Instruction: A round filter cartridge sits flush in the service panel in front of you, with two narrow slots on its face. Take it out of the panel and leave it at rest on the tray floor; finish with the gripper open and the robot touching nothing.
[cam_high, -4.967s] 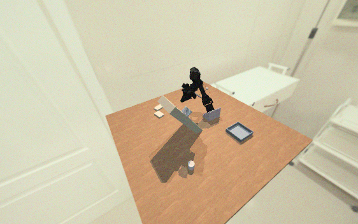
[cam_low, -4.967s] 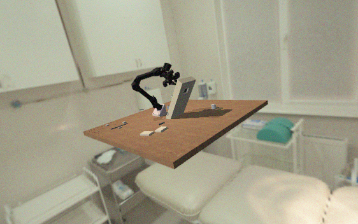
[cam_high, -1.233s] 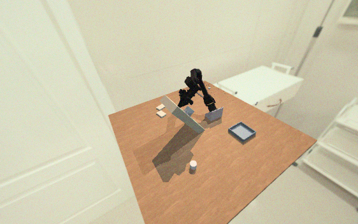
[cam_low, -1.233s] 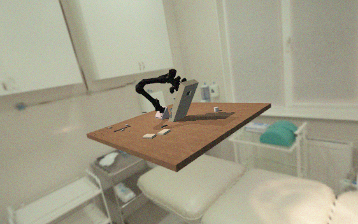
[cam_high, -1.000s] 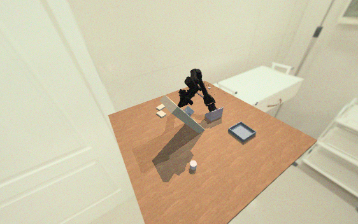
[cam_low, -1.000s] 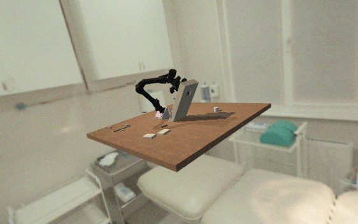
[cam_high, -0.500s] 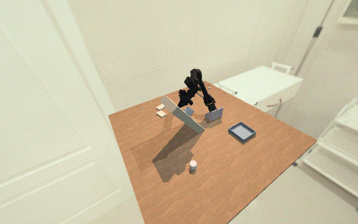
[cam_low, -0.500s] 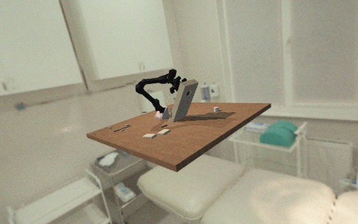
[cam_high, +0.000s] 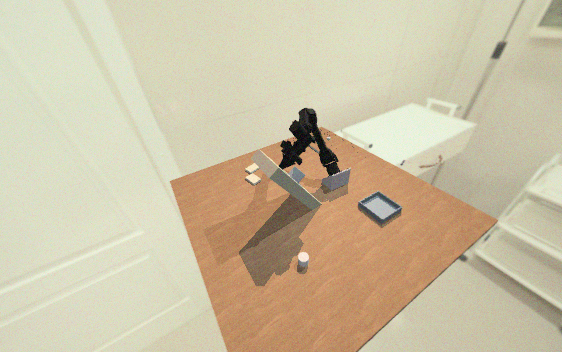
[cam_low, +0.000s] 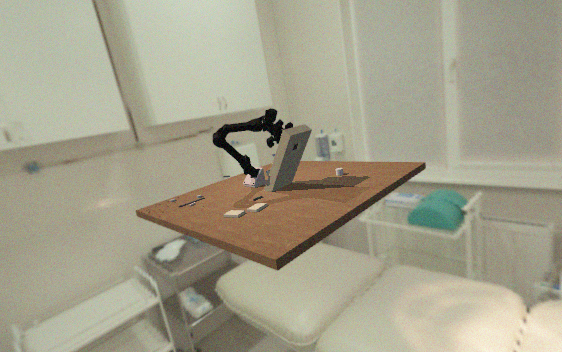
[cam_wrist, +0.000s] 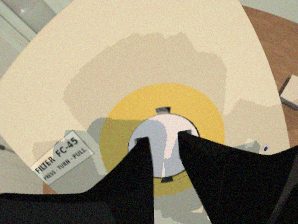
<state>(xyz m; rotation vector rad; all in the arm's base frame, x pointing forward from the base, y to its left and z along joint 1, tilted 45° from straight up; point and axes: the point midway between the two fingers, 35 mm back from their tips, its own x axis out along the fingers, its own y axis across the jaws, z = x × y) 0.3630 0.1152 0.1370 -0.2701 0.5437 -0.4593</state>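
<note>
Now: gripper tip 10 mm short of the round grey filter cartridge and 10 mm above it. The rest, counted from my gripper tip: tray (420 mm behind, 300 mm to the left, 270 mm below).
</note>
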